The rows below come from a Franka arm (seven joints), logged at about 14 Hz.
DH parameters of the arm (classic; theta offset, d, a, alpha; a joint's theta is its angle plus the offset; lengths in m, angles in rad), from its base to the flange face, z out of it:
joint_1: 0 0.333 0 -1.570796
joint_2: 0 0 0 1.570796
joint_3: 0 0.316 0.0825 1.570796
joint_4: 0 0 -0.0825 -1.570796
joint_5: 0 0.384 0 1.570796
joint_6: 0 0 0.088 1.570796
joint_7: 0 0.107 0 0
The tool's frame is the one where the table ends.
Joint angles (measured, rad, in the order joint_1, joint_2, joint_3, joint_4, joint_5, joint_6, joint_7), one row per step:
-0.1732, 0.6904, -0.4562, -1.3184, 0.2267, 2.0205, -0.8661
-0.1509, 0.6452, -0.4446, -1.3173, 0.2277, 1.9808, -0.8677
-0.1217, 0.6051, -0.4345, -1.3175, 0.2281, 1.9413, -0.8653
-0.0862, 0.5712, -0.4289, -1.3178, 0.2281, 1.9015, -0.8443
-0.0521, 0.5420, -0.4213, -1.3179, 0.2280, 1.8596, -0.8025
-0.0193, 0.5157, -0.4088, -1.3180, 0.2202, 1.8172, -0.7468
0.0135, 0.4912, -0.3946, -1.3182, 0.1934, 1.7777, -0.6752
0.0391, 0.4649, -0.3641, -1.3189, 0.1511, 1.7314, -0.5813
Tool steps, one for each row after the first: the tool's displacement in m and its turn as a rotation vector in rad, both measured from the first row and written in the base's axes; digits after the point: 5 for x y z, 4 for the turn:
0.00563, 0.02252, 0.02644, 0.0225, -0.0145, 0.0306
0.01137, 0.04899, 0.04894, 0.0450, -0.0220, 0.0639
0.01652, 0.07749, 0.06759, 0.0662, -0.0228, 0.0822
0.02029, 0.10622, 0.08262, 0.0903, -0.0173, 0.0806
0.02310, 0.13606, 0.09511, 0.1099, -0.0037, 0.0700
0.02439, 0.16502, 0.10647, 0.1101, 0.0178, 0.0485
0.02383, 0.19630, 0.11691, 0.1019, 0.0486, 0.0134

